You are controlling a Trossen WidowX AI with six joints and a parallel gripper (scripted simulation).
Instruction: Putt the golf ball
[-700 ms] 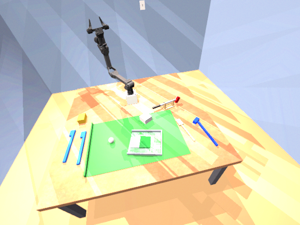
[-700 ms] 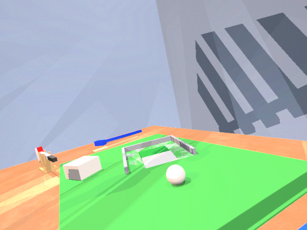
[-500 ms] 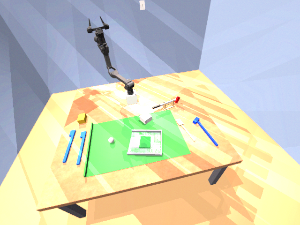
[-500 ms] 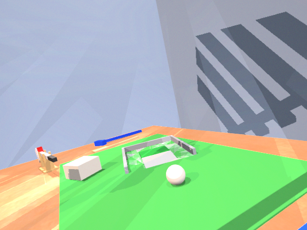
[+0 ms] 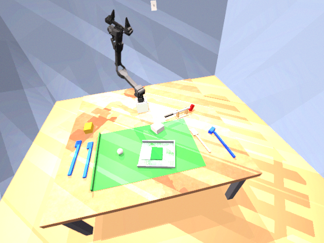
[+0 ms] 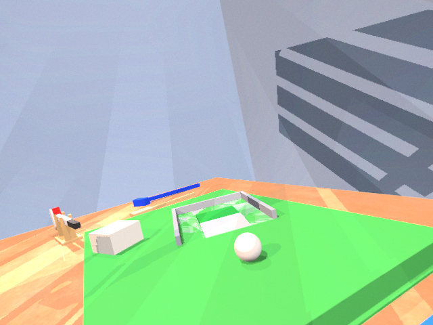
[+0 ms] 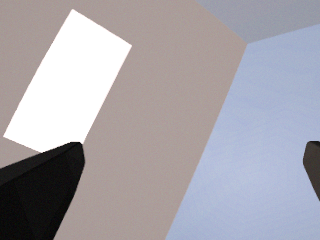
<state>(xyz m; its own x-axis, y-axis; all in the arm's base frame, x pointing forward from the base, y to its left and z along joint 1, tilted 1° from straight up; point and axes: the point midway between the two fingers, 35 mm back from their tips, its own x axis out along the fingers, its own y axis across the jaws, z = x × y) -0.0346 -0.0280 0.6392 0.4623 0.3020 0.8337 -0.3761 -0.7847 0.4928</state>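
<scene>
The white block lies 320 mm ahead of my gripper tip, 130 mm to the left of it and 750 mm below it. The rest, counted from my gripper tip: red putter 200 mm ahead, 350 mm to the left, 720 mm below; then yellow block 190 mm ahead, 450 mm to the right, 750 mm below; then wooden rack 200 mm ahead, 370 mm to the left, 740 mm below.
</scene>
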